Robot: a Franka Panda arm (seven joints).
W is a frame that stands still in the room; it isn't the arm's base.
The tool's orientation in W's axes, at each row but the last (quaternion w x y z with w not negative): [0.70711 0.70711 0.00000 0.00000]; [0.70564 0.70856 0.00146 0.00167]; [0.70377 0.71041 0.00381 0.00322]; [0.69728 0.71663 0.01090 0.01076]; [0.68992 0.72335 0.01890 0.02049]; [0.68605 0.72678 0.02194 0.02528]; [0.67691 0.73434 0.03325 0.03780]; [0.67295 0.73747 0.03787 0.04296]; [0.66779 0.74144 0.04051 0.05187]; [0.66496 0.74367 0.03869 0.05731]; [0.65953 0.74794 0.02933 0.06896]
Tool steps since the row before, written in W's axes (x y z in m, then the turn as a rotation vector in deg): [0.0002 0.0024 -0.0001 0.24 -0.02 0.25]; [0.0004 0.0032 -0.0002 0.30 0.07 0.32]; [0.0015 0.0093 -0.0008 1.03 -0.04 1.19]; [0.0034 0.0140 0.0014 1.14 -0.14 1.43]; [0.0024 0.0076 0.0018 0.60 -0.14 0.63]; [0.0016 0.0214 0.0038 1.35 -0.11 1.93]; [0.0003 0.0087 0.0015 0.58 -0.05 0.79]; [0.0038 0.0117 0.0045 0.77 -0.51 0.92]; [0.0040 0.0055 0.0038 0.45 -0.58 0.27]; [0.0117 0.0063 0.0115 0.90 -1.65 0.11]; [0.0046 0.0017 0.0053 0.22 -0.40 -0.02]
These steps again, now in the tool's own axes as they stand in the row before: [0.0002 -0.0001 -0.0024 0.24 0.25 0.02]; [0.0004 -0.0002 -0.0032 0.30 0.32 -0.07]; [0.0016 -0.0009 -0.0093 1.03 1.19 0.04]; [0.0038 0.0010 -0.0139 1.14 1.43 0.14]; [0.0028 0.0014 -0.0075 0.59 0.64 0.14]; [0.0030 0.0026 -0.0214 1.35 1.93 0.09]; [0.0012 0.0008 -0.0087 0.58 0.79 0.04]; [0.0052 0.0034 -0.0115 0.72 0.96 0.51]; [0.0048 0.0032 -0.0053 0.38 0.33 0.60]; [0.0128 0.0105 -0.0059 0.67 0.28 1.74]; [0.0051 0.0048 -0.0017 0.16 0.02 0.43]
